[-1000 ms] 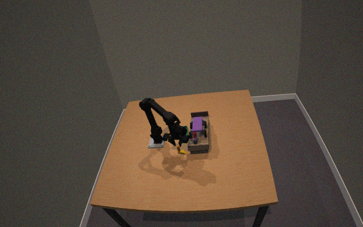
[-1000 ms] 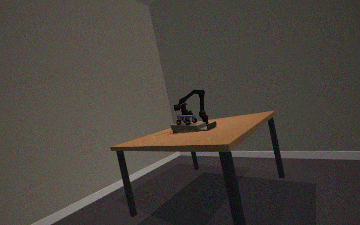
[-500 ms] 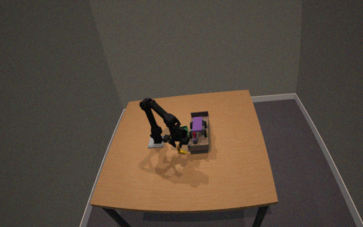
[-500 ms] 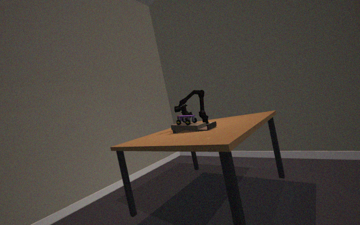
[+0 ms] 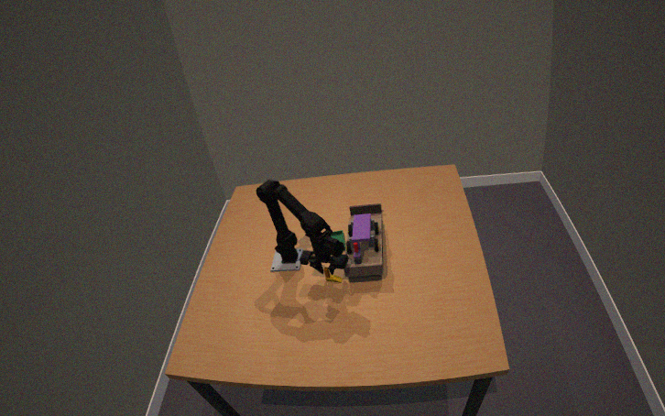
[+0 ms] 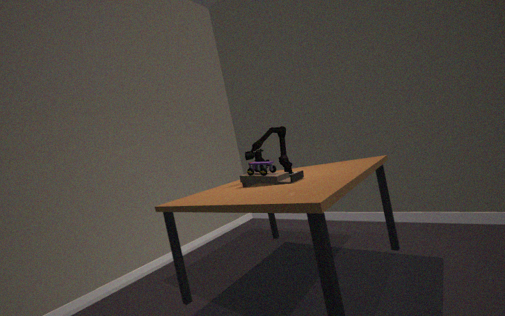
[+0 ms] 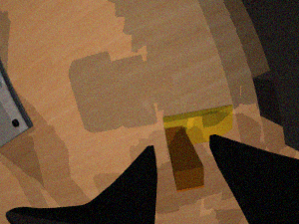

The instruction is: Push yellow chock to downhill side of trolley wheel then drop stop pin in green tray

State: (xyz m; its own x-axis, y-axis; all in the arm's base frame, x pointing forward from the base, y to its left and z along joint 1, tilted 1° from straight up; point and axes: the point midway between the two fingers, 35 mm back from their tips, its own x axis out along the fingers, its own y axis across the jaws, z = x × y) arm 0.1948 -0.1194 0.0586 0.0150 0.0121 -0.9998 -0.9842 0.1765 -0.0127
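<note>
Now: the yellow chock 20 mm ahead of my gripper tip and 10 mm below it. The rest, counted from my gripper tip: red-headed stop pin: 130 mm ahead, 100 mm above, 20 mm to the left; ramp: 140 mm to the left, 140 mm ahead, 10 mm above; purple trolley: 140 mm to the left, 140 mm ahead, 80 mm above.
</note>
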